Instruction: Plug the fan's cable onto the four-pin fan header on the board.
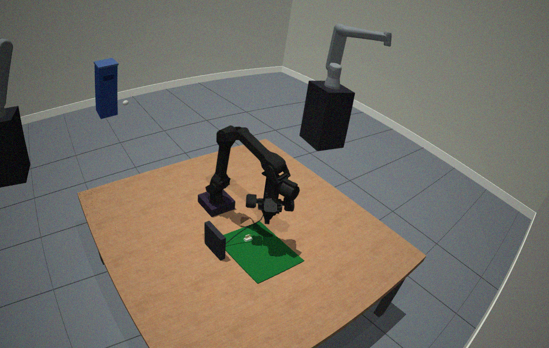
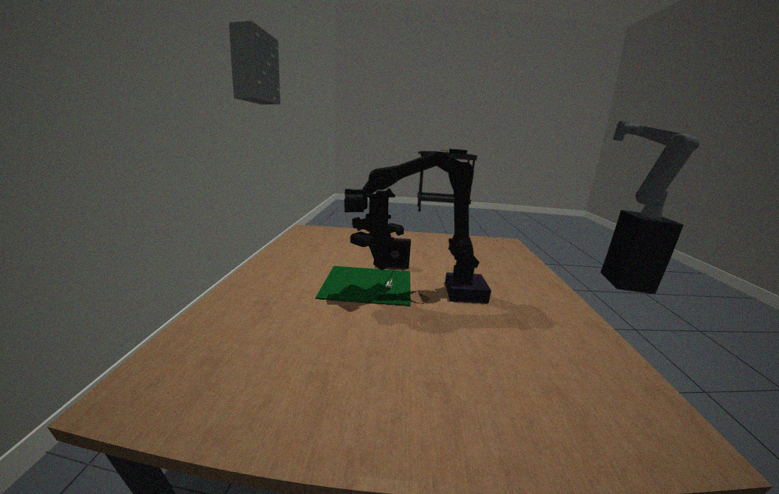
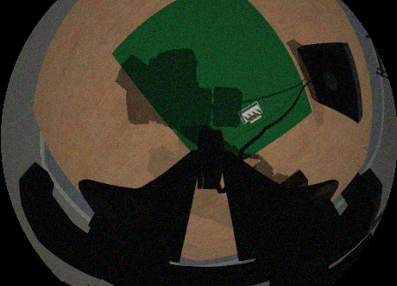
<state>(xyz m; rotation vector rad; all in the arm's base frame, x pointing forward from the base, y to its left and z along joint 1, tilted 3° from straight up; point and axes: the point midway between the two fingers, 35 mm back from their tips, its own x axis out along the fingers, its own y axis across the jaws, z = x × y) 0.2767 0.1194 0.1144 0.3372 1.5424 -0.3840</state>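
The white four-pin header lies 30 mm behind my gripper tip, 60 mm to the right of it and 120 mm below it. The rest, counted from my gripper tip: green board: 50 mm ahead, 50 mm to the right, 140 mm below; then black square fan: 10 mm behind, 220 mm to the right, 60 mm below; then dark plug: 10 mm behind, 10 mm below.
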